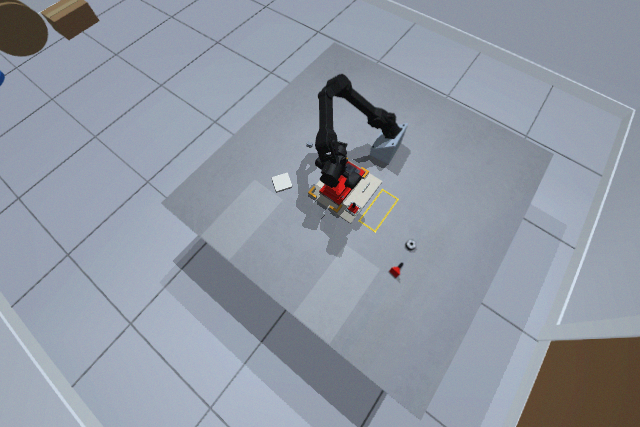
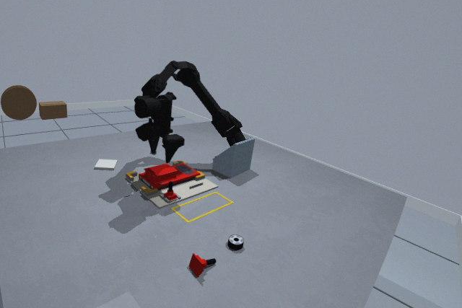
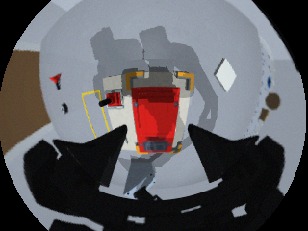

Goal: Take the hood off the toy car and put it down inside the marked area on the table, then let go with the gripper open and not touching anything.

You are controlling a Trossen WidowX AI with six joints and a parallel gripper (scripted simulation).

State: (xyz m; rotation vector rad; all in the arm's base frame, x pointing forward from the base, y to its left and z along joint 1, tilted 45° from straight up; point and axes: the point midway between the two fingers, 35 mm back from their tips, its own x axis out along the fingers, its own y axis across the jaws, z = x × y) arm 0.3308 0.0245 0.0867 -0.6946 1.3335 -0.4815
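Right now my gripper tip is 50 mm above the red hood. The rest, counted from my gripper tip: white square tile: 210 mm to the right, 130 mm ahead, 90 mm below; then wheel: 390 mm to the left, 90 mm below, 10 mm behind.
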